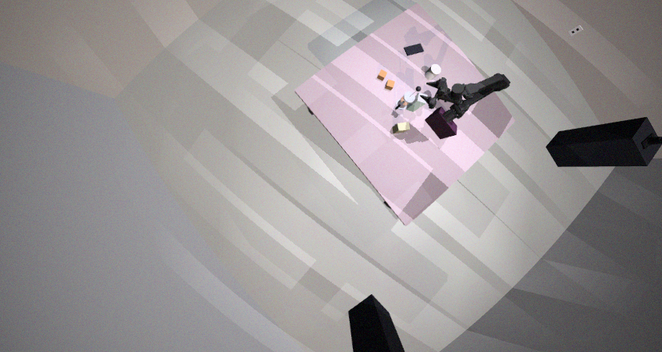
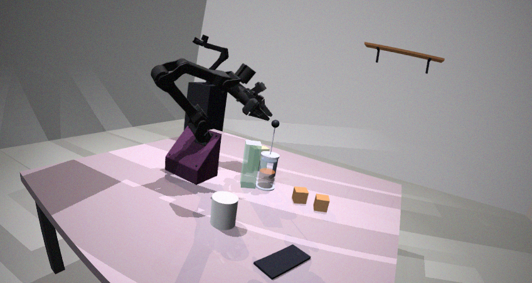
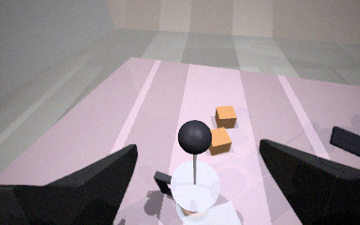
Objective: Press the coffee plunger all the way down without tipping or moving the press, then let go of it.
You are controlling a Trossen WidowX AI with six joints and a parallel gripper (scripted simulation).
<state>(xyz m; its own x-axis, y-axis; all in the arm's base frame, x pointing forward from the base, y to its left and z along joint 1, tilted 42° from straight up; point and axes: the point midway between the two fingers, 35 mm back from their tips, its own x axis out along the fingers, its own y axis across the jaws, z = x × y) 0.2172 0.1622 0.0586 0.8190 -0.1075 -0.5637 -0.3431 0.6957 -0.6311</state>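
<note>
Now: the coffee press 20 mm ahead of my gripper tip, 30 mm to the left of it and 160 mm below it. Also, from my gripper tip: white cylinder 60 mm ahead, 340 mm to the right, 240 mm below; dark flat slab 290 mm ahead, 390 mm to the right, 290 mm below; pale green block 40 mm behind, 30 mm to the right, 200 mm below.
</note>
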